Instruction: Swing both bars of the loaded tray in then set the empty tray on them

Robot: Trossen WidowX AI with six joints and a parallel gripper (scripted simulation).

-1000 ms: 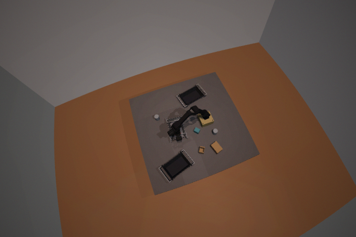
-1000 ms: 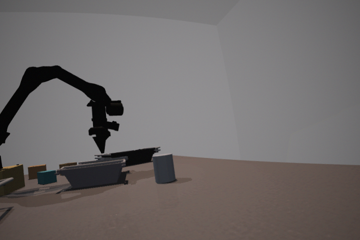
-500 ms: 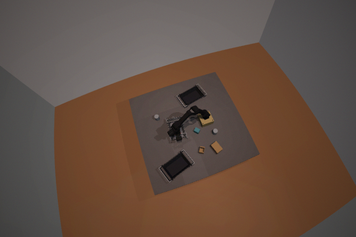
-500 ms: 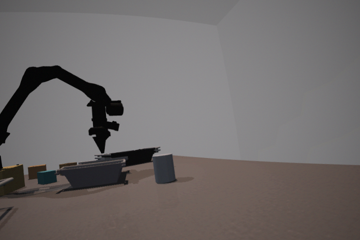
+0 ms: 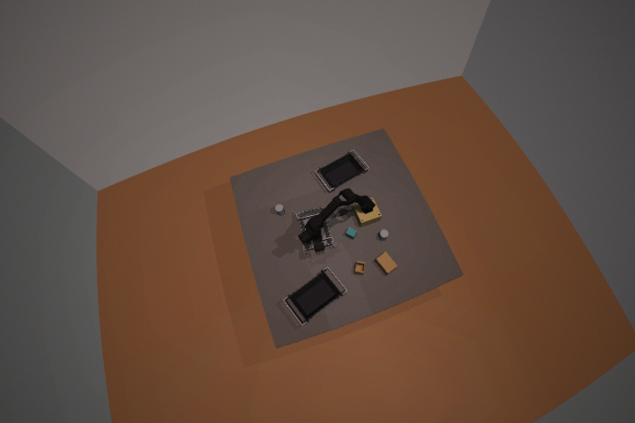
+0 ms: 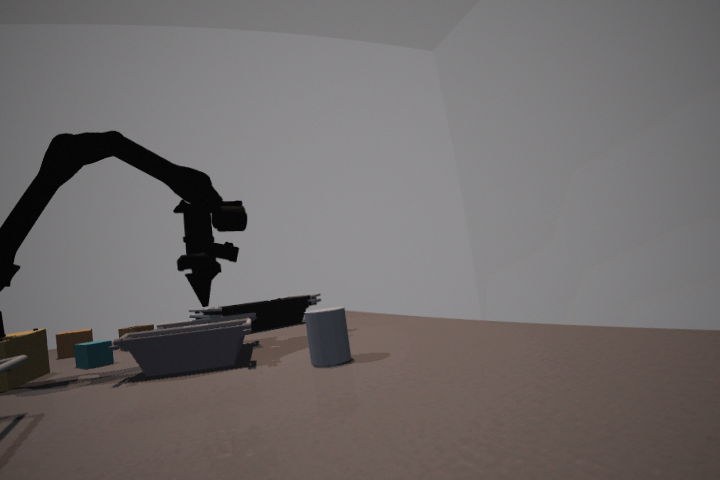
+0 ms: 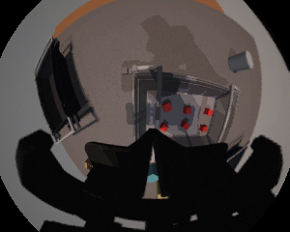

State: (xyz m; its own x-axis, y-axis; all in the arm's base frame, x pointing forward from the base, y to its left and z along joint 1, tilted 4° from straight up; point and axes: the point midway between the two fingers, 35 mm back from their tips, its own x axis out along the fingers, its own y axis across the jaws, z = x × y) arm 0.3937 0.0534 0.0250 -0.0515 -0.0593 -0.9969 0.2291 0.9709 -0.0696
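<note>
My gripper tip is now 410 mm to the left of the black tray, 400 mm past it and 50 mm above it. The rest, counted from my gripper tip: tan box (270 mm to the left, 160 mm behind, 70 mm below); teal block (230 mm behind, 70 mm below, 40 mm to the left); flat tan block (330 mm to the left, 320 mm behind, 60 mm below).
</note>
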